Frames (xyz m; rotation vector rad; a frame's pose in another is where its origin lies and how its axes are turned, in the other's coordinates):
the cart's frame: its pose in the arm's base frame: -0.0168 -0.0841 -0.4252 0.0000 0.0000 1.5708
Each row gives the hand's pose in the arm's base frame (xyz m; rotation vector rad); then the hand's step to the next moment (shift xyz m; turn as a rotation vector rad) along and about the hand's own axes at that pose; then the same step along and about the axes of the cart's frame.
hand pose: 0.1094 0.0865 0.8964 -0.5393 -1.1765 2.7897
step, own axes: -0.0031 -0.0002 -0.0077 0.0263 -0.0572 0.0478
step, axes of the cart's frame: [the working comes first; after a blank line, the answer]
step, axes of the arm's base frame: 0.0055 0.0048 -0.0039 -0.0453 0.0129 0.0635

0.0048 -0.0055 -0.0039 0.0129 0.0453 0.0635
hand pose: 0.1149 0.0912 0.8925 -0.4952 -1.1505 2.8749
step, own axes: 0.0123 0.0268 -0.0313 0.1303 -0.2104 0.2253
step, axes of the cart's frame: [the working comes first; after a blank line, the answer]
step, axes of the arm's base frame: 0.0004 0.0029 -0.0429 -0.2128 0.0182 0.2577

0.0029 -0.0004 -0.0429 0.0182 0.2128 0.2577
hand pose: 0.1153 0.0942 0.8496 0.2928 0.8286 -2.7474
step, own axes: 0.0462 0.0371 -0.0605 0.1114 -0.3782 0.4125
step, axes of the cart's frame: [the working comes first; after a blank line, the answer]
step, axes of the arm's base frame: -0.0255 -0.0043 -0.0806 -0.2671 0.0511 0.5017

-0.0043 0.0255 -0.0806 0.0511 0.2671 0.5017
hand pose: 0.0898 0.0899 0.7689 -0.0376 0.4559 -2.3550
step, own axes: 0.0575 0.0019 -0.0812 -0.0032 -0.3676 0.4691
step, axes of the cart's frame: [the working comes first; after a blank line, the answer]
step, axes of the arm's base frame: -0.0537 -0.0143 -0.0826 -0.1669 0.1029 0.5628

-0.0143 0.0537 -0.0826 0.1029 0.1669 0.5628
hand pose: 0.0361 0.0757 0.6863 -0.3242 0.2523 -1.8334
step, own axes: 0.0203 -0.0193 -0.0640 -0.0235 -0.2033 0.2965
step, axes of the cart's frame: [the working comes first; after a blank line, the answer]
step, axes of the arm's base frame: -0.0450 -0.0137 -0.0517 -0.0737 0.0775 0.3440

-0.0137 0.0450 -0.0517 0.0775 0.0737 0.3440
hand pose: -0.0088 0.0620 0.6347 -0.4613 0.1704 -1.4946
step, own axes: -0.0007 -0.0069 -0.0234 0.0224 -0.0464 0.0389
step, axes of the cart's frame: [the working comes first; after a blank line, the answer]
step, axes of the arm's base frame: -0.0155 -0.0038 -0.0185 -0.0257 -0.0150 0.0573

-0.0038 0.0155 -0.0185 -0.0150 0.0257 0.0573
